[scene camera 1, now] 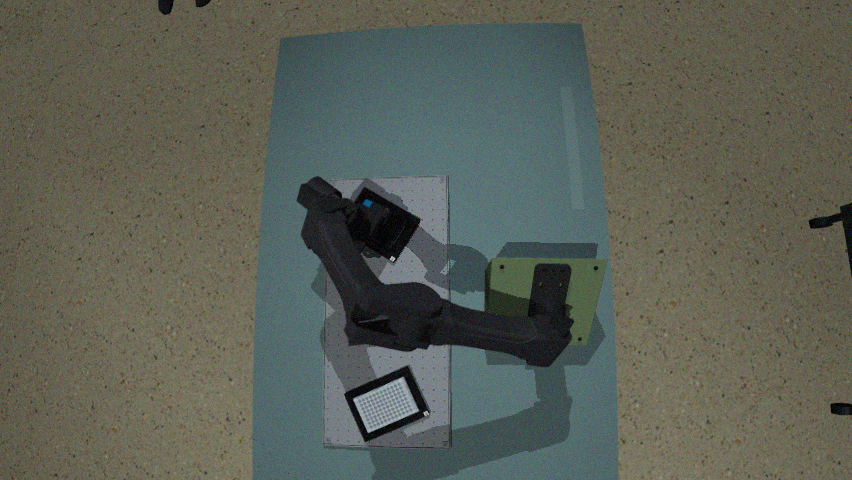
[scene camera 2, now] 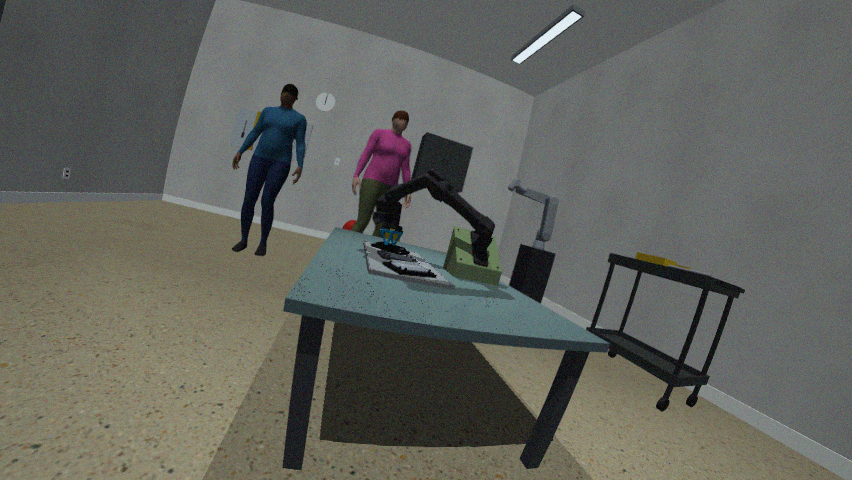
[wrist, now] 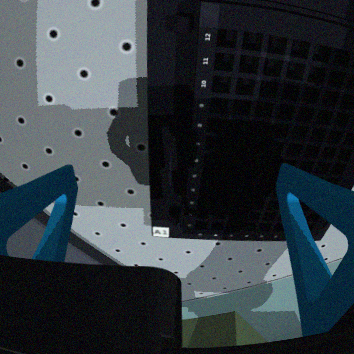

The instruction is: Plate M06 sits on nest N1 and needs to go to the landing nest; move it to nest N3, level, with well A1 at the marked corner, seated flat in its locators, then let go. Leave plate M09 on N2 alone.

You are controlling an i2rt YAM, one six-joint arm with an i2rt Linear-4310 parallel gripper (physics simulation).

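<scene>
A black well plate (scene camera 1: pixel 393 229) (wrist: pixel 250 125) lies in a black nest (wrist: pixel 167 120) at the far end of the perforated board; an A1 label (scene camera 1: pixel 392 258) (wrist: pixel 160 231) marks one corner. A white plate (scene camera 1: pixel 385 405) lies in another black nest (scene camera 1: pixel 381 383) at the near end. No plate names are readable. Part of a grey nest (scene camera 2: pixel 396 256) (wrist: pixel 80 252) shows between them; the arm hides it in the top view. My gripper (scene camera 2: pixel 391 238) (wrist: pixel 176 175) is wide open and empty above the black plate's nest, one finger left of its edge, the other over the plate.
The perforated board (scene camera 1: pixel 432 193) lies on the blue-green table (scene camera 1: pixel 476 107). My arm (scene camera 1: pixel 405 316) crosses above the board from a green base block (scene camera 1: pixel 506 277) on the right. Two people (scene camera 2: pixel 274 134) (scene camera 2: pixel 384 158) stand beyond the table, and a black cart (scene camera 2: pixel 730 285) stands to the right.
</scene>
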